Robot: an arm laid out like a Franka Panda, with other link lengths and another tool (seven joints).
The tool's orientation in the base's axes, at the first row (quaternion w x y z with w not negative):
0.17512 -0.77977 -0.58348 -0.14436
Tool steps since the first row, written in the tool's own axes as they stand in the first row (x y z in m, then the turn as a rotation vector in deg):
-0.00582 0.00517 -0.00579 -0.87 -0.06 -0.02
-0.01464 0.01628 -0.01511 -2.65 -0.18 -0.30
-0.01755 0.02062 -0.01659 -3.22 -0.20 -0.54
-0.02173 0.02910 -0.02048 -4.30 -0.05 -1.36
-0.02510 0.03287 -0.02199 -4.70 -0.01 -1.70
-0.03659 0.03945 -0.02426 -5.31 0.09 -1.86
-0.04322 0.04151 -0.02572 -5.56 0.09 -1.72
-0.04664 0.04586 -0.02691 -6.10 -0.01 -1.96
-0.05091 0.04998 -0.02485 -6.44 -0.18 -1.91
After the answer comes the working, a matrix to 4 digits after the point.
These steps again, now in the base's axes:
0.00323 -0.00889 0.00215 -0.30 -0.74 -0.35
0.01126 -0.02345 0.00556 -0.91 -2.36 -0.85
0.01459 -0.02772 0.00519 -1.10 -2.95 -0.88
0.02150 -0.03522 0.00599 -1.27 -4.28 -0.62
0.02415 -0.03975 0.00550 -1.35 -4.79 -0.49
0.02724 -0.05233 0.00192 -1.43 -5.41 -0.62
0.02735 -0.05920 0.00016 -1.49 -5.56 -0.85
0.03055 -0.06379 -0.00069 -1.74 -6.11 -0.86
0.03337 -0.06761 -0.00481 -2.00 -6.33 -1.03

The tool's axes in the first row as the columns of a matrix, in the base's axes (rounded; the answer above uses it unrounded):
0.2774 0.9605 0.0208
0.8594 -0.2578 0.4416
0.4295 -0.1046 -0.8970

